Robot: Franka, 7 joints.
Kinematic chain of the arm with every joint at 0, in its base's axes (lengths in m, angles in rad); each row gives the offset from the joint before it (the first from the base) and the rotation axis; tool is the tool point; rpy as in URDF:
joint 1: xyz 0 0 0.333 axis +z
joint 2: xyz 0 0 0 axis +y
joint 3: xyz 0 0 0.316 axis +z
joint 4: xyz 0.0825 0 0 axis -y
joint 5: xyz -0.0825 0 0.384 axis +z
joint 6: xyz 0 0 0 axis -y
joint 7: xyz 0.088 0 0 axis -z
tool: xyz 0 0 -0.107 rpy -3.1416 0 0
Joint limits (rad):
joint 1: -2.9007..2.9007
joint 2: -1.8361..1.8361
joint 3: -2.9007..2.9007
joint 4: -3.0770..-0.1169
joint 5: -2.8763..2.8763
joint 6: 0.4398..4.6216
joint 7: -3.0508..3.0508
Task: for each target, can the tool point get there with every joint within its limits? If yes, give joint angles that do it. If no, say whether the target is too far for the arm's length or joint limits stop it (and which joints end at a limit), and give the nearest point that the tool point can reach.
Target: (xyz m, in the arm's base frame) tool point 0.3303 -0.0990 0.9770
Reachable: yes | joints 2.2368 -0.6326 -1.2698 -0.8736 -0.7039 4.2382 -1.3460
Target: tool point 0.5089 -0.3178 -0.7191
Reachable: no: too far | nearest point 0.3914 -0.2444 -0.3300 | short by 0.413 m
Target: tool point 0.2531 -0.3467 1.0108
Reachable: yes | joints 0.9971 -0.3036 -1.1825 -0.8689 -1.6239 1.6447 -1.1049
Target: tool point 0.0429 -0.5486 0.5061
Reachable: yes | joints -0.5729 -0.0604 -1.0404 -2.2394 2.3902 1.5436 2.4649
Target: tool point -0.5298 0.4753 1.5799
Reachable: no: too far | nearest point -0.3166 0.2840 1.0781 | short by 0.578 m
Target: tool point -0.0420 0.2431 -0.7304
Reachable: no: too far | nearest point -0.0446 0.2579 -0.3603 | short by 0.370 m
